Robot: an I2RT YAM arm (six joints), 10 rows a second.
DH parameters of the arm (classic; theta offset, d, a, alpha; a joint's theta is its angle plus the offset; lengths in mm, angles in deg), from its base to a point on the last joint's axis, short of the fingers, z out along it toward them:
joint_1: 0 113.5 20 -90
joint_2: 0 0 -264 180
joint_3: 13.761 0 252.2 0
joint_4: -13.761 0 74 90
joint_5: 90 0 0 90
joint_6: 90 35.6 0 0
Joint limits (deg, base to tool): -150..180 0..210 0..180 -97..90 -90..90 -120..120
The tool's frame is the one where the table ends.
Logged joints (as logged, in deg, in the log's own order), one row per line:
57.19, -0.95, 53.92, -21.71, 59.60, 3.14
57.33, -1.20, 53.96, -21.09, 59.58, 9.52
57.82, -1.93, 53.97, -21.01, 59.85, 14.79
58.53, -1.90, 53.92, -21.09, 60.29, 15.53
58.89, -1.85, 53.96, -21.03, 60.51, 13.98
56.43, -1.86, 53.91, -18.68, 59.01, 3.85
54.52, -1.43, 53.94, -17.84, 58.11, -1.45
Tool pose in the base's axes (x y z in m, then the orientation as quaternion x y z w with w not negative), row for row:
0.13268, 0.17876, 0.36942, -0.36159, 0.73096, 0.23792, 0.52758
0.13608, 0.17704, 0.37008, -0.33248, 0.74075, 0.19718, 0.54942
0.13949, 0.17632, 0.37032, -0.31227, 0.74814, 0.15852, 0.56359
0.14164, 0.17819, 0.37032, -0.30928, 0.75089, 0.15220, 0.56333
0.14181, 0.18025, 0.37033, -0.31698, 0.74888, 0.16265, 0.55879
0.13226, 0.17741, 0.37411, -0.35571, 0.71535, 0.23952, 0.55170
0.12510, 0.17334, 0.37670, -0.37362, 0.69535, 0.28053, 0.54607
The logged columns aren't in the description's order. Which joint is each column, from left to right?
Columns, left to right: joint_2, joint_6, joint_1, joint_4, joint_3, joint_5.
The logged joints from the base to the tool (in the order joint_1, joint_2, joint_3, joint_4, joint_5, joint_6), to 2 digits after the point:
53.92, 57.19, 59.60, -21.71, 3.14, -0.95
53.96, 57.33, 59.58, -21.09, 9.52, -1.20
53.97, 57.82, 59.85, -21.01, 14.79, -1.93
53.92, 58.53, 60.29, -21.09, 15.53, -1.90
53.96, 58.89, 60.51, -21.03, 13.98, -1.85
53.91, 56.43, 59.01, -18.68, 3.85, -1.86
53.94, 54.52, 58.11, -17.84, -1.45, -1.43

